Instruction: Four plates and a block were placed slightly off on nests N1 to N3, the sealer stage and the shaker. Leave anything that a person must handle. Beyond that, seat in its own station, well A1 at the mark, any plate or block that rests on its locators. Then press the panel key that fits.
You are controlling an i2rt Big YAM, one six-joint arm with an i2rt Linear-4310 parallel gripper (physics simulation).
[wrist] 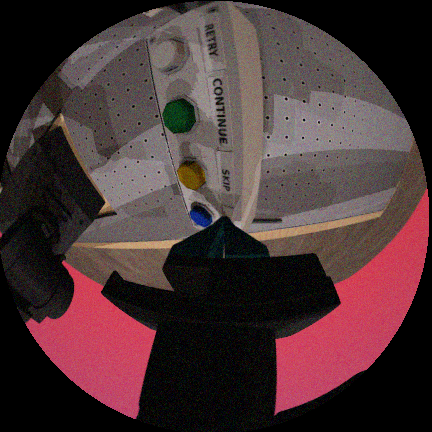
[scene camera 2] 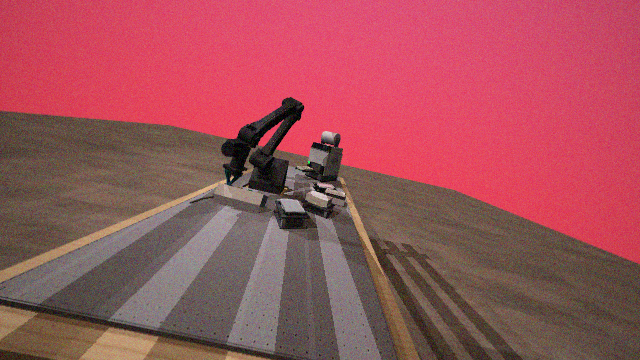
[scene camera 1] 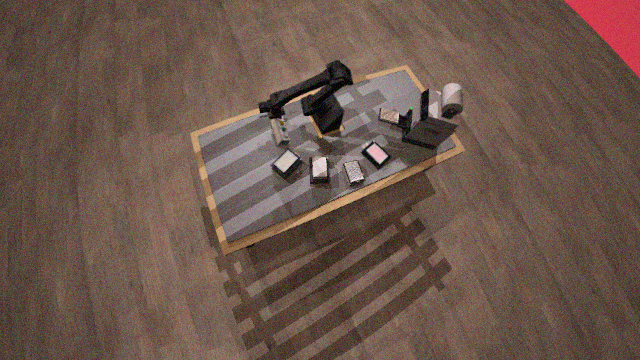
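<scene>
My gripper [wrist: 224, 221] [scene camera 2: 230, 181] is shut and empty, at the blue key's end of the panel [scene camera 1: 278, 134] [scene camera 2: 240, 196] [wrist: 251, 100]. In the wrist view the panel's white key [wrist: 169, 54], green key [wrist: 179, 116], yellow key [wrist: 191, 175] and blue key [wrist: 201, 216] show. The labels read RETRY, CONTINUE and SKIP; the blue key's label is hidden behind the fingertips. Whether the fingertips touch the blue key, I cannot tell. In scene camera 1, a pale plate [scene camera 1: 286, 161], a white-topped piece [scene camera 1: 320, 167], a speckled plate [scene camera 1: 354, 171], a pink plate [scene camera 1: 376, 153] and another plate [scene camera 1: 389, 115] sit on stations.
A dark machine [scene camera 1: 431, 132] with a white roll [scene camera 1: 452, 97] [scene camera 2: 330, 138] stands at the table's right end, with a green light. The arm's base [scene camera 1: 327, 114] [scene camera 2: 269, 175] stands between the panel and that machine. A wooden edge [scene camera 1: 300, 217] borders the table.
</scene>
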